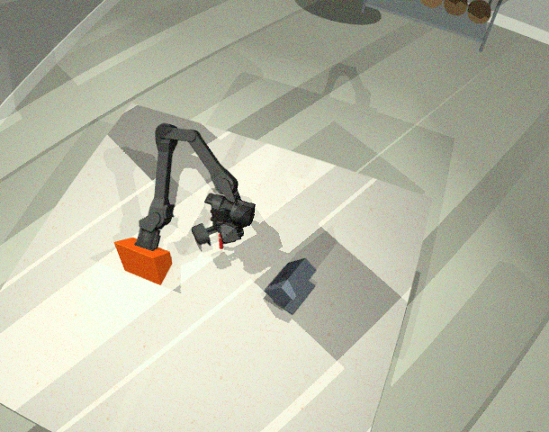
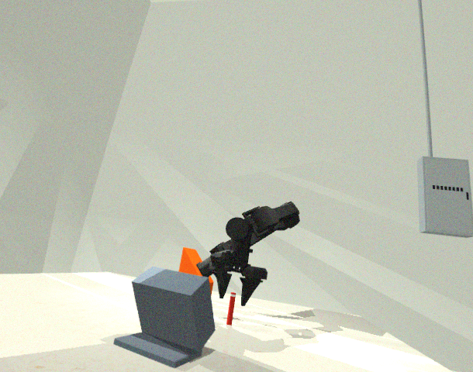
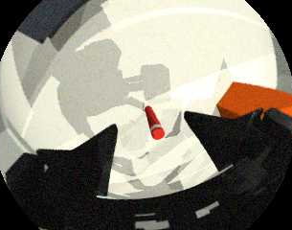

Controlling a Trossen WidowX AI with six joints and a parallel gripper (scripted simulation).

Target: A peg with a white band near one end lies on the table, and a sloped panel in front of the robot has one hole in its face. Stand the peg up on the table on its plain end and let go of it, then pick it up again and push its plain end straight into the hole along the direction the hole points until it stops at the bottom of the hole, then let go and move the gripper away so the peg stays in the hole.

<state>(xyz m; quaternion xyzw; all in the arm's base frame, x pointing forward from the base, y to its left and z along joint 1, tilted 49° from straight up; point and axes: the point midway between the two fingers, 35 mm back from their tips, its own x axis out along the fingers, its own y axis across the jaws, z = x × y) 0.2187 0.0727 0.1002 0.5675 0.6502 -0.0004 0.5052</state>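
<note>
The red peg is 10 mm behind my gripper tip. Round my gripper tip: grey-blue panel block 250 mm ahead, 100 mm to the right, 10 mm above.
</note>
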